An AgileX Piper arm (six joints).
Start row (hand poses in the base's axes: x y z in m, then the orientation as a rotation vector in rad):
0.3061 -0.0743 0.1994 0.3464 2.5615 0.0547
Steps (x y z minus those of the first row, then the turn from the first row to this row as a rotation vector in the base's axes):
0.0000 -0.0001 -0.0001 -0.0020 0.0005 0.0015
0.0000 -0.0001 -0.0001 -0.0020 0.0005 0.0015
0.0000 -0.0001 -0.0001 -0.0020 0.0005 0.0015
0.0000 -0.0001 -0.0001 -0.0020 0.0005 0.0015
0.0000 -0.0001 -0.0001 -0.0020 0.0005 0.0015
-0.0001 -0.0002 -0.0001 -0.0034 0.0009 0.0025
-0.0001 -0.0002 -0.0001 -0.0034 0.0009 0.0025
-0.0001 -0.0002 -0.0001 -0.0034 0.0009 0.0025
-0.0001 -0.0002 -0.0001 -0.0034 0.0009 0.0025
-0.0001 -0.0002 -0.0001 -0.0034 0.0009 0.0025
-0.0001 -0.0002 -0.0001 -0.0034 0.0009 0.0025
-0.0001 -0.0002 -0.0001 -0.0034 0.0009 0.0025
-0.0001 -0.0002 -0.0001 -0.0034 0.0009 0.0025
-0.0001 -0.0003 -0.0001 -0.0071 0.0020 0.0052
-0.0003 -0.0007 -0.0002 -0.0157 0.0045 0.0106
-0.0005 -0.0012 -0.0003 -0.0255 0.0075 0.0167
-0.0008 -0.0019 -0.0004 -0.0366 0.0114 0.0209
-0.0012 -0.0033 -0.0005 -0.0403 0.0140 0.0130
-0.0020 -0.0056 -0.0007 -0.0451 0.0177 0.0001
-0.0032 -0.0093 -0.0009 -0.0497 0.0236 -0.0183
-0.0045 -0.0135 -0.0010 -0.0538 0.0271 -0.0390
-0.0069 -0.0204 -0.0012 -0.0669 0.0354 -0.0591
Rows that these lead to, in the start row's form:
0.3061 -0.0744 0.1993 0.3438 2.5622 0.0526
0.3061 -0.0744 0.1993 0.3438 2.5622 0.0526
0.3061 -0.0744 0.1993 0.3438 2.5622 0.0526
0.3061 -0.0744 0.1993 0.3438 2.5622 0.0526
0.3061 -0.0744 0.1993 0.3438 2.5622 0.0526
0.3060 -0.0745 0.1993 0.3420 2.5627 0.0511
0.3060 -0.0745 0.1993 0.3420 2.5627 0.0511
0.3060 -0.0745 0.1993 0.3420 2.5627 0.0511
0.3060 -0.0745 0.1993 0.3420 2.5627 0.0511
0.3060 -0.0745 0.1993 0.3420 2.5627 0.0511
0.3060 -0.0745 0.1993 0.3420 2.5627 0.0511
0.3060 -0.0745 0.1993 0.3420 2.5627 0.0511
0.3060 -0.0745 0.1993 0.3420 2.5627 0.0511
0.3060 -0.0746 0.1993 0.3373 2.5640 0.0472
0.3058 -0.0750 0.1992 0.3273 2.5669 0.0377
0.3056 -0.0755 0.1991 0.3161 2.5703 0.0269
0.3053 -0.0762 0.1990 0.3069 2.5741 0.0136
0.3049 -0.0776 0.1989 0.3159 2.5750 0.0055
0.3041 -0.0799 0.1987 0.3310 2.5759 -0.0061
0.3029 -0.0836 0.1985 0.3534 2.5778 -0.0199
0.3016 -0.0878 0.1984 0.3788 2.5766 -0.0335
0.2992 -0.0947 0.1982 0.4004 2.5793 -0.0593

